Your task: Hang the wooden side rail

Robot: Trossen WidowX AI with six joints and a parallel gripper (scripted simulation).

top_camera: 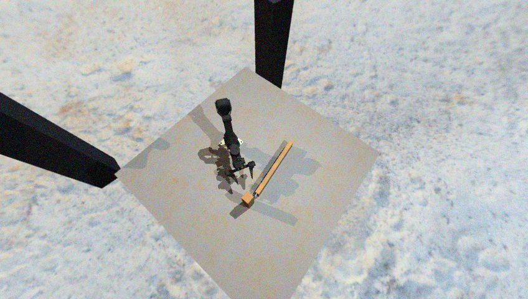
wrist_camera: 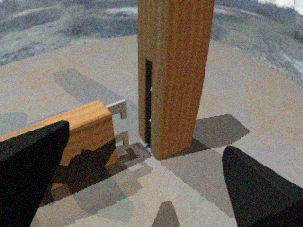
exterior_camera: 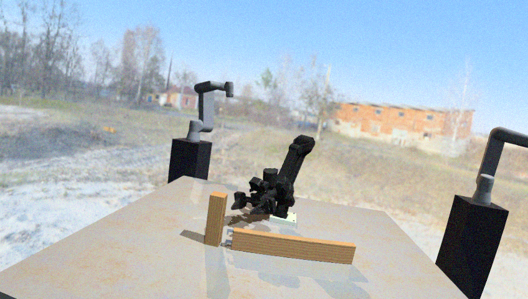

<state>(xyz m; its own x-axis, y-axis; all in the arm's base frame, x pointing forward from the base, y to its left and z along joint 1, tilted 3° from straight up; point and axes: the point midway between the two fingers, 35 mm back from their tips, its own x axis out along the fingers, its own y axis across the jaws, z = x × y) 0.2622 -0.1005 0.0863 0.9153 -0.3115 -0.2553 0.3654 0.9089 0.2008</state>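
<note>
The headboard post is 9 cm ahead of my gripper tip, 5 cm to the right of it and 1 cm below it.
</note>
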